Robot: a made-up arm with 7 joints.
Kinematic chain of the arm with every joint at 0, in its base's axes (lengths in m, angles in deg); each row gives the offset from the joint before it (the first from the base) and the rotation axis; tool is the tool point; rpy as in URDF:
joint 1: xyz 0 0 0.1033 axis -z
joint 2: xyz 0 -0.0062 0.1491 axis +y
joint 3: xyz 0 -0.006 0.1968 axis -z
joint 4: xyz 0 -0.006 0.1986 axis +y
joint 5: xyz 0 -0.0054 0.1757 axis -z
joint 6: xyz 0 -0.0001 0.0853 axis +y
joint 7: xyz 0 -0.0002 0.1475 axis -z
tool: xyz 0 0 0 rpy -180 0 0
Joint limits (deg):
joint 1: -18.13..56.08
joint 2: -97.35..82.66
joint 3: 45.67..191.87
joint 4: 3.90..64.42
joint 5: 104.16..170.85
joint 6: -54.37..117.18
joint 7: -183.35..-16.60
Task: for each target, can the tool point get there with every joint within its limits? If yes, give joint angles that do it. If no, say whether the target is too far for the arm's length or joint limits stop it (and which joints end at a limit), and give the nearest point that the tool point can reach.
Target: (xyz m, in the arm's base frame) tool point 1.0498 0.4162 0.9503
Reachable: no: too far | nearest point 0.6433 0.2287 0.6750 | short by 0.526 m
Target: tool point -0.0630 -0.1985 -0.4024
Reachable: no: joint limits stop it (at a limit: joint 1, joint 2, joint 4, joint 5, joint 6) | nearest point -0.3393 -0.2160 -0.1542 | short by 0.372 m
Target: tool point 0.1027 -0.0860 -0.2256
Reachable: no: joint limits stop it (at a limit: joint 1, joint 2, joint 4, joint 5, joint 6) | nearest point -0.3429 -0.2039 -0.1571 | short by 0.466 m
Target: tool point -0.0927 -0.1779 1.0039
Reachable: yes | joints 21.69 -0.80 101.30 23.74 124.94 -18.43 -57.87
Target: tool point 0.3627 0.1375 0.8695
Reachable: yes | joints -12.06 45.38 180.45 47.26 152.58 59.31 -32.78
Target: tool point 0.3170 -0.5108 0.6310
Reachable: yes | joints 50.25 64.94 100.18 39.85 153.04 79.26 -68.48
